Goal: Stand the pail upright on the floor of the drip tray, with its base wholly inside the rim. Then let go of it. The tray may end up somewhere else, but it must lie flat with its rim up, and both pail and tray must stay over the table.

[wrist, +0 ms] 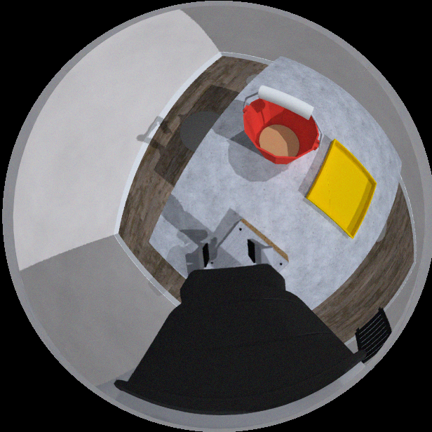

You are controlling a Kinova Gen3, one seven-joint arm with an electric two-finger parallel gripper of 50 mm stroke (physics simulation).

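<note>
A red pail (pixel 254 128) with a tan inside bottom stands upright on the table at the upper right of the wrist view. Its wire handle with a white grip (pixel 286 101) lies over the rim on the far side. A yellow drip tray (pixel 342 191) lies flat with its rim up, to the right of the pail and apart from it. My gripper (pixel 227 249) is open and empty at the lower middle, well away from both pail and tray.
The grey table (pixel 210 200) carries the pail and tray. A metal plate (pixel 265 251) with a wooden-coloured edge shows near the fingers. A black grille (pixel 374 334) shows at the lower right. Walls rise at the left and below.
</note>
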